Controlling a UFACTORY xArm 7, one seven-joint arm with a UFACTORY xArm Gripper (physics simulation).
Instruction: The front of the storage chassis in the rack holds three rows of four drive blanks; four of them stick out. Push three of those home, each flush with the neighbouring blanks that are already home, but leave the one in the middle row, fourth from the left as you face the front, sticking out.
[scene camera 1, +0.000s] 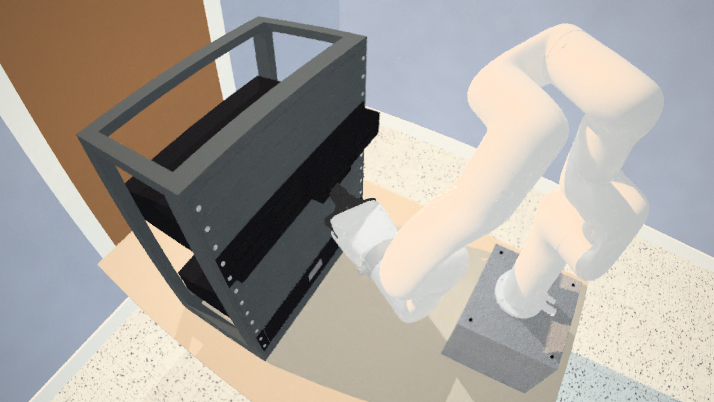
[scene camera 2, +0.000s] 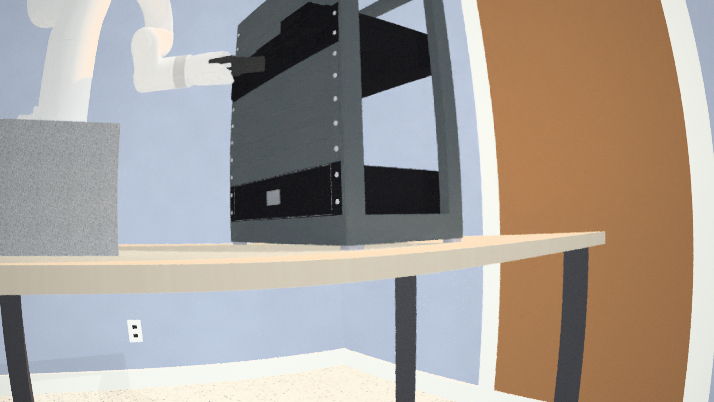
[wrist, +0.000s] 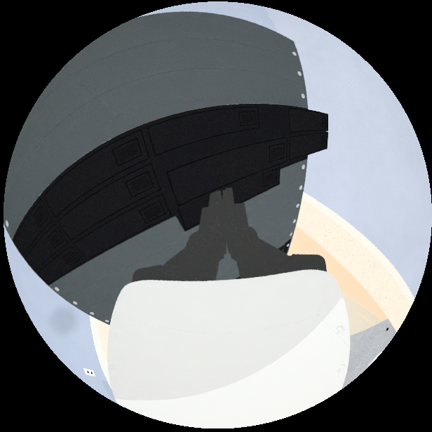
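Pixels of known places: gripper, fingertip midpoint: (scene camera 1: 334, 188) (scene camera 2: 264, 63); arm's base at its link origin: (scene camera 1: 520, 294) (scene camera 2: 60, 136).
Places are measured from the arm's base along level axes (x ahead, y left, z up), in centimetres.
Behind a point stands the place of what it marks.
Note:
The storage chassis (scene camera 1: 280, 215) {x 41.4, y 29.8, z 22.9 cm} (scene camera 2: 300, 35) {x 44.5, y 3.2, z 20.9 cm} is a black band across the rack (scene camera 1: 175, 180) {x 42.5, y 44.4, z 42.1 cm} (scene camera 2: 352, 125) {x 51.8, y -3.4, z 1.7 cm}. In the wrist view, the top-row fourth blank (wrist: 307, 120) and the middle-row fourth blank (wrist: 306, 142) stick out at the right end. The middle-row third blank (wrist: 225, 167) and the bottom-row third blank (wrist: 257, 187) also look proud of the second column. My gripper (scene camera 1: 340, 188) {x 41.1, y 16.3, z 19.2 cm} (scene camera 2: 264, 64) {x 41.1, y 16.3, z 19.2 cm} (wrist: 224, 203) is shut and empty. Its tips overlap the bottom-row third blank and hide part of it; contact cannot be told.
Grey blanking panels (scene camera 1: 280, 135) {x 43.8, y 25.3, z 36.7 cm} (scene camera 2: 285, 120) {x 45.9, y 15.7, z 6.5 cm} lie above and below the chassis. A black unit with a light label (scene camera 1: 315, 270) {x 44.7, y 21.0, z -9.1 cm} (scene camera 2: 273, 197) {x 44.8, y 20.8, z -8.8 cm} sits low in the rack. The arm stands on a grey block (scene camera 1: 485, 345) {x 0.2, y 13.9, z -3.8 cm} (scene camera 2: 60, 190) {x 2.8, y -10.7, z -9.9 cm} on the wooden table (scene camera 1: 350, 330) {x 30.2, y 24.4, z -19.1 cm} (scene camera 2: 200, 277) {x 22.7, y -25.7, z -20.6 cm}.

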